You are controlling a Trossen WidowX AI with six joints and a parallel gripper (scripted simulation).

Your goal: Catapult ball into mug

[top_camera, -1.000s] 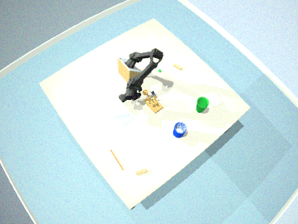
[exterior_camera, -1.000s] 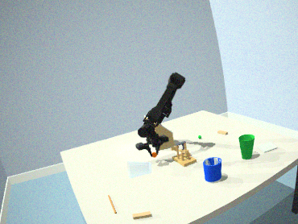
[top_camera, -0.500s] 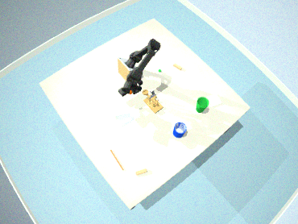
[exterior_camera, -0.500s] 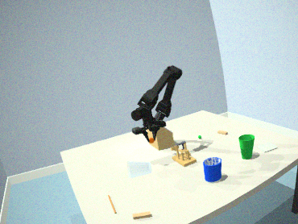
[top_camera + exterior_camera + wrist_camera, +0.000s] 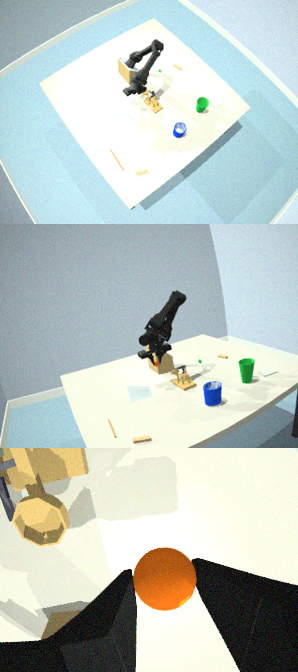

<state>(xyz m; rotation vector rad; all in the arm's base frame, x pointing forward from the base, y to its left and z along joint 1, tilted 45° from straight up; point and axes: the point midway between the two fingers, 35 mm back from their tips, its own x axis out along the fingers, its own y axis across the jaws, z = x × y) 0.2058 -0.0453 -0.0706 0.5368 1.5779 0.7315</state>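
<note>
My gripper tip is 120 mm to the right of the wooden catapult, 80 mm short of it and 70 mm above it. Round my gripper tip: small green ball (330 mm to the left, 110 mm below, 110 mm behind); blue mug (420 mm ahead, 110 mm to the left, 90 mm below); orange ball (10 mm above).
</note>
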